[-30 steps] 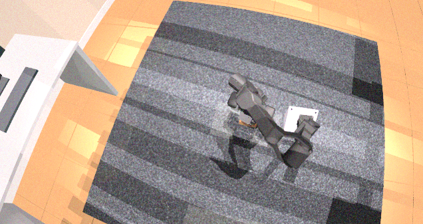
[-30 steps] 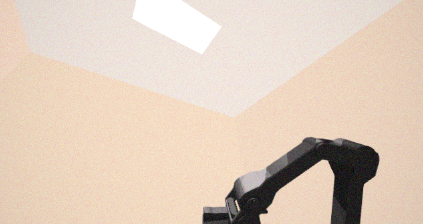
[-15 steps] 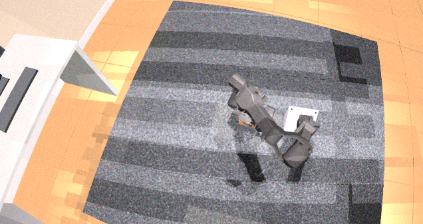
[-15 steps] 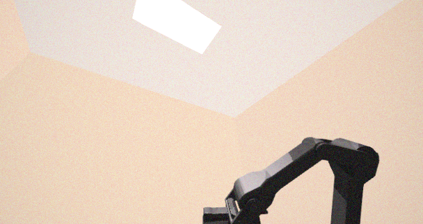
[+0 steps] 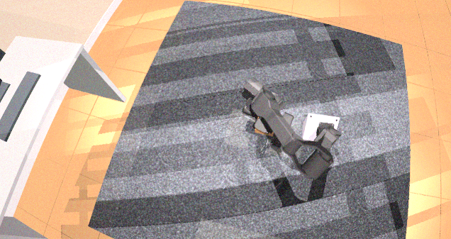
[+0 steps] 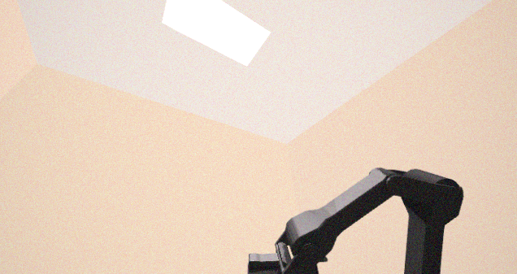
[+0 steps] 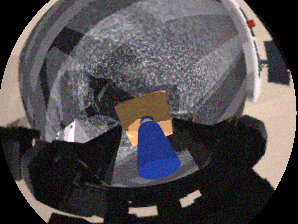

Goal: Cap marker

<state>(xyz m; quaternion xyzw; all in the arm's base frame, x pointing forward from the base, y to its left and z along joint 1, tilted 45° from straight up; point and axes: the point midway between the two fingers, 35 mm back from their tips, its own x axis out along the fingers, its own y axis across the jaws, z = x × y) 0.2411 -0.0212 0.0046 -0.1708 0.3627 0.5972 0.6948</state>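
Right now the blue marker cap is 5 cm above my gripper tip.
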